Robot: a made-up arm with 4 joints.
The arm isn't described. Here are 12 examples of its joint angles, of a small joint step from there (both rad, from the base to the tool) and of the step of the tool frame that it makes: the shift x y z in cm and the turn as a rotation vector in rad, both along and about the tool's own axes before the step.
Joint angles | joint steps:
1: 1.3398 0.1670 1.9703 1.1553 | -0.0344 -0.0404 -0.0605 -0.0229
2: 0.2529 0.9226 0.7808 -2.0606 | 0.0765 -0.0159 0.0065 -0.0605
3: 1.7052 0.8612 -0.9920 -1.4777 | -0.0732 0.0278 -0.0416 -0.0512
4: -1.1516 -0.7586 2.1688 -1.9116 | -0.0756 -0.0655 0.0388 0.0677
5: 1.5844 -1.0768 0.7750 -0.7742 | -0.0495 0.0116 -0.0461 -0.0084
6: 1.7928 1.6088 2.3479 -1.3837 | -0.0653 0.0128 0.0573 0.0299
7: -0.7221 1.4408 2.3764 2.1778 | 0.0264 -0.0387 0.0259 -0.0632
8: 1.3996 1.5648 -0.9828 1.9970 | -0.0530 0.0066 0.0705 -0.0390
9: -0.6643 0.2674 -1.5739 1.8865 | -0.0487 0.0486 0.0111 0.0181
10: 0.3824 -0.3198 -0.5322 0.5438 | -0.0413 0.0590 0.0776 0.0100
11: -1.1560 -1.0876 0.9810 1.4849 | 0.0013 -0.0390 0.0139 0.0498
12: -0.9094 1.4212 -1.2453 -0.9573 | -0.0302 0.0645 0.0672 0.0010
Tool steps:
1: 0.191 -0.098 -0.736 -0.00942 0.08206 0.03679
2: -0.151 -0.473 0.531 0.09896 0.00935 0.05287
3: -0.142 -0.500 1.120 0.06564 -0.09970 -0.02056
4: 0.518 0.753 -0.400 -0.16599 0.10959 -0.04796
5: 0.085 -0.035 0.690 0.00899 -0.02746 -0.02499
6: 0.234 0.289 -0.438 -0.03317 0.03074 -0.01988
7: 0.274 -0.009 0.395 0.04856 -0.00524 -0.01081
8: 0.061 -0.305 0.524 0.05666 -0.02650 -0.00187
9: 0.491 -0.206 0.154 0.02430 0.02456 -0.01352
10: 0.344 0.252 -0.779 -0.06780 -0.05951 -0.06684
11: 0.743 -0.145 -0.375 -0.01549 0.05008 -0.03327
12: 0.001 -0.092 -0.938 -0.07457 -0.01375 0.01764
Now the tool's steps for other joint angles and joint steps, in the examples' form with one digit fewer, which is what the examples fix.
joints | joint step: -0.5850 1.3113 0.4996 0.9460 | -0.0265 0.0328 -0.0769 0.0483
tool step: 0.06 0.41 -0.48 -0.0328 0.0931 0.0391
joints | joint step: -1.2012 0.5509 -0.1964 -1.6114 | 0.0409 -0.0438 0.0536 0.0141
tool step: -0.13 0.25 -0.07 0.0057 0.0385 0.0494
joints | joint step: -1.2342 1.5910 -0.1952 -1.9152 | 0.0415 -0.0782 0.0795 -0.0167
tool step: -0.48 0.45 0.45 0.0364 0.0289 0.1072
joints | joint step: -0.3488 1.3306 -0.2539 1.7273 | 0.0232 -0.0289 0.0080 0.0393
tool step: 0.19 -0.19 -0.21 -0.0127 0.0033 -0.0283
